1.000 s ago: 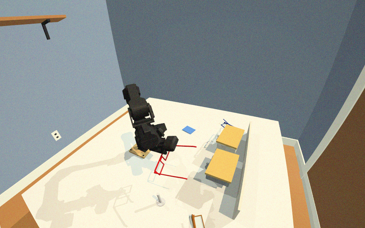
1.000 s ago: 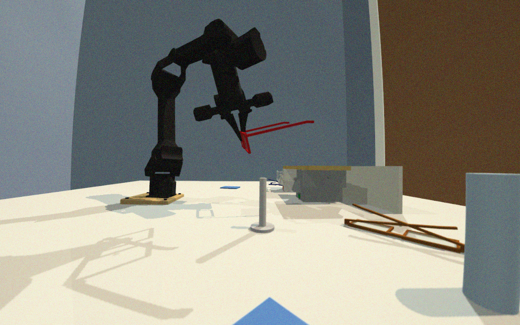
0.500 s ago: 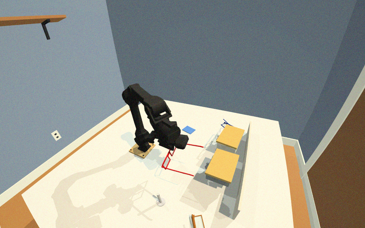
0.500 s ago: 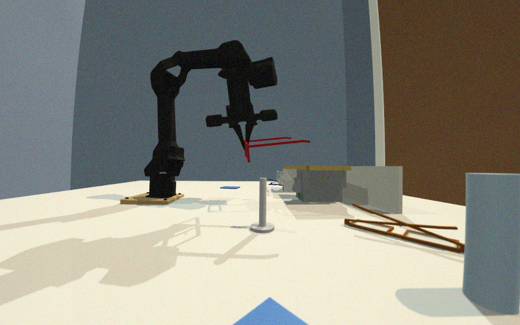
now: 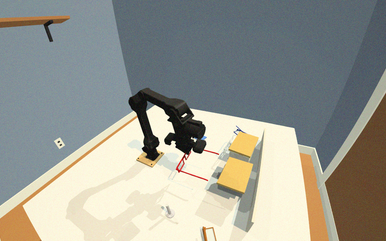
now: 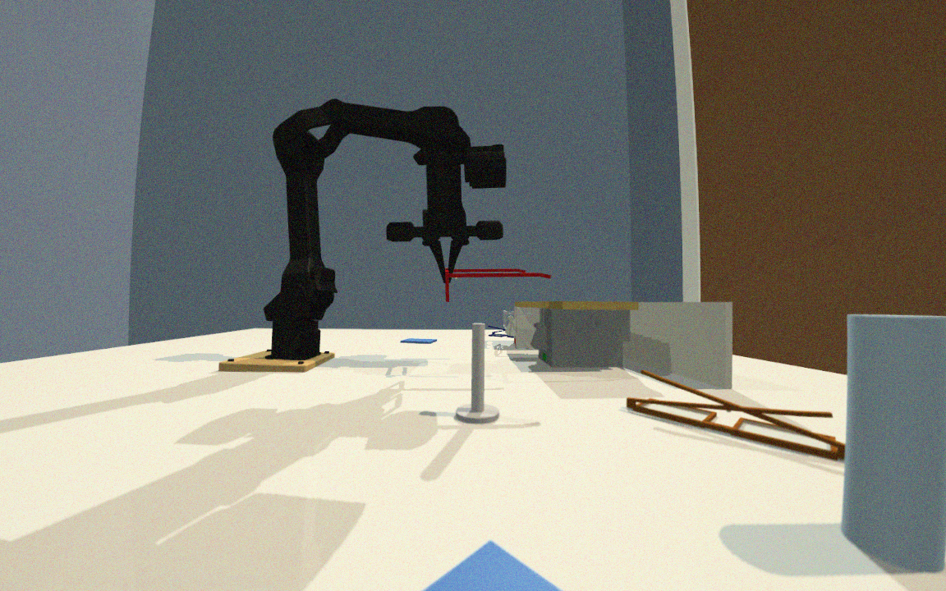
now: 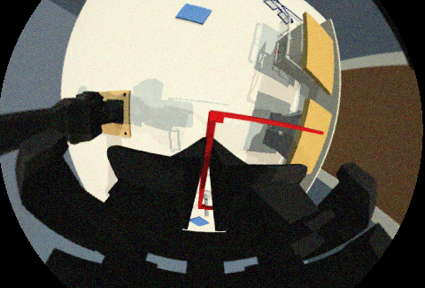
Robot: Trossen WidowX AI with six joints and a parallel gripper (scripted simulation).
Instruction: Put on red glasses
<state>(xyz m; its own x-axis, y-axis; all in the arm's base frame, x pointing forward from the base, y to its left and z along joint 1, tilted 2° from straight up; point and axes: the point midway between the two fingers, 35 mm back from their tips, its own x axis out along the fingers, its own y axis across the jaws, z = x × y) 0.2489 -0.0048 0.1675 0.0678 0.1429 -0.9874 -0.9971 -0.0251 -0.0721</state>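
Right now my gripper tip is 210 mm short of the display head, 80 mm above it and 10 mm to the right of it. Round my gripper tip: pale blue cylinder (420 mm to the right, 200 mm ahead, 90 mm below); then thin grey wall (340 mm ahead, 120 mm to the left, 80 mm below); then white stand post (240 mm to the right, 110 mm below, 40 mm ahead).
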